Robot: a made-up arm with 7 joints.
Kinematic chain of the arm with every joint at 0, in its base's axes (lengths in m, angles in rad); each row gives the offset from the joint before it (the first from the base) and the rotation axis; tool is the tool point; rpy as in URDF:
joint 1: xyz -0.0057 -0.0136 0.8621 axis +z
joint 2: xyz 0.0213 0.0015 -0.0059 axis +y
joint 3: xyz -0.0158 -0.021 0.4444 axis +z
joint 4: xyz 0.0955 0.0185 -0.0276 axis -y
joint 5: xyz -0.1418 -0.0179 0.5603 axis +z
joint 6: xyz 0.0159 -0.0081 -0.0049 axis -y
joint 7: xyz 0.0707 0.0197 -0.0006 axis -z
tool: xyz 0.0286 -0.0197 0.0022 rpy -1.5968 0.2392 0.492
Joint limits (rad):
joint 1: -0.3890..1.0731
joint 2: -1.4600..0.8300
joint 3: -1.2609..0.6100
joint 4: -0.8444..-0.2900
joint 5: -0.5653..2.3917
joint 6: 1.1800..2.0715
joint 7: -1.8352..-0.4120
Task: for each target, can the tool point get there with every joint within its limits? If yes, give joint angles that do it. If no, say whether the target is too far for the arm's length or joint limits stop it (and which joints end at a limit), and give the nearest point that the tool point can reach.
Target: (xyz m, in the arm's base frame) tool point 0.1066 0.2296 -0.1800
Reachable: no: joint limits stop it (at a limit: joint 1, joint 2, joint 4, joint 5, joint 6, joint 7) | nearest point 0.4804 0.8824 1.0925 | short by 1.478 m
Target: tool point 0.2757 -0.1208 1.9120
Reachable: yes | joints -0.1177 0.1130 -0.5183 -0.3707 1.1104 1.5234 -1.5955
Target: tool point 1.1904 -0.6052 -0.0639
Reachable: no: too far | nearest point 0.9338 -0.4464 1.0921 | short by 1.195 m
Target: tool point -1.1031 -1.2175 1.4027
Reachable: no: too far | nearest point -0.7039 -0.7795 1.2066 | short by 0.624 m
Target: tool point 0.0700 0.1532 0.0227
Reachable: no: joint limits stop it (at a limit: joint 1, joint 2, joint 4, joint 5, joint 6, joint 7) | nearest point 0.4781 0.8836 1.0925 | short by 1.358 m
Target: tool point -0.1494 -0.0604 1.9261
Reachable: yes | joints -0.1120 -0.5744 -0.1498 -0.8007 1.4273 1.4733 -0.6204
